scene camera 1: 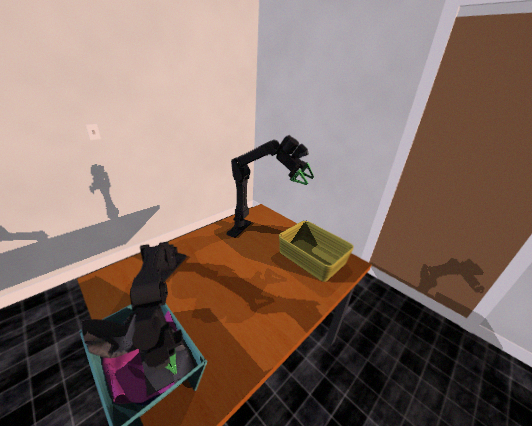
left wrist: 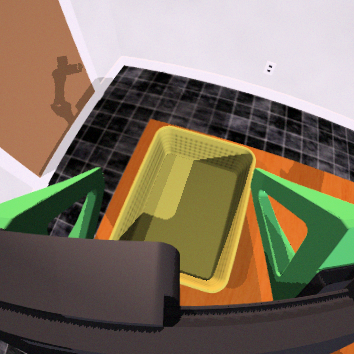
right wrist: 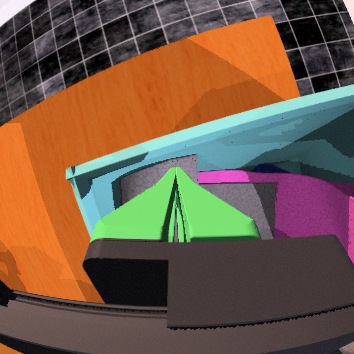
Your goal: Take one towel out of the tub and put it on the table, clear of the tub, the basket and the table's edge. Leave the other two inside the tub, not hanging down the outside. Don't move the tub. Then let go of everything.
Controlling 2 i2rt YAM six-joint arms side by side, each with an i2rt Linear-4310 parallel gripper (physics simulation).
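The teal tub point(scene camera 1: 199, 375) point(right wrist: 250, 135) stands at the lower left of the scene view. Inside lie a grey towel point(scene camera 1: 187, 362) point(right wrist: 160, 172) and a magenta towel point(scene camera 1: 122, 375) point(right wrist: 310, 210). A small dark blue patch point(right wrist: 270, 168) shows behind the magenta one. A grey-brown fold point(scene camera 1: 101, 345) lies by the tub's left side; I cannot tell which towel it belongs to. My right gripper point(scene camera 1: 173, 372) point(right wrist: 175, 175) is shut with its tips together over the grey towel, within the tub's outline. Its fingers hide part of that towel. My left gripper point(scene camera 1: 309, 180) point(left wrist: 177, 175) is open and empty, high above the basket.
The yellow basket point(scene camera 1: 320, 265) point(left wrist: 242, 210) stands empty near the table's right end. The wooden table point(scene camera 1: 240, 325) point(left wrist: 200, 298) point(right wrist: 125, 100) lies between tub and basket, with its front edge running diagonally. Walls stand behind the table, and the tub is close to its left end.
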